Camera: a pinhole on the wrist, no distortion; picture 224 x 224 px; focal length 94.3 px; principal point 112.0 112.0 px. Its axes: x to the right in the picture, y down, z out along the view. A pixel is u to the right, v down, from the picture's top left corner.
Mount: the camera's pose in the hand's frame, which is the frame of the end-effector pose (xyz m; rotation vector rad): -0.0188 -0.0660 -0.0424 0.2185 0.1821 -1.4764
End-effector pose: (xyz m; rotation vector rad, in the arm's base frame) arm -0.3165 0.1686 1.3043 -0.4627 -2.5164 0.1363
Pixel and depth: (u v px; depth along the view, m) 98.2 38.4 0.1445
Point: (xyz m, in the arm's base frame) -0.2939 0.0353 1.1699
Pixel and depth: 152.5 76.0 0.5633
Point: -0.5237 -0.3385 0.9198
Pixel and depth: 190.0 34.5 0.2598
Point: -0.3361 -0.2412 1.1393
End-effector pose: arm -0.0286 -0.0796 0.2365 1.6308 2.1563 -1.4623
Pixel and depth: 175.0 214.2 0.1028
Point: -0.2065 -0.0390 0.2537
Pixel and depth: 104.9 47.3 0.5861
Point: -0.2393 -0.7493 0.3194
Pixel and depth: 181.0 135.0 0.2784
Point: -0.3915 -0.1545 0.3118
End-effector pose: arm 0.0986 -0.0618 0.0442 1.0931 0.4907 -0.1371
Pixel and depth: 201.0 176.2 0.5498
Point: 0.3298 -0.6480 -0.5484
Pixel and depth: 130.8 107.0 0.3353
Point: 0.0759 -0.3987 -0.0216
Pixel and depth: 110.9 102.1 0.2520
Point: 0.0742 -0.3045 0.0332
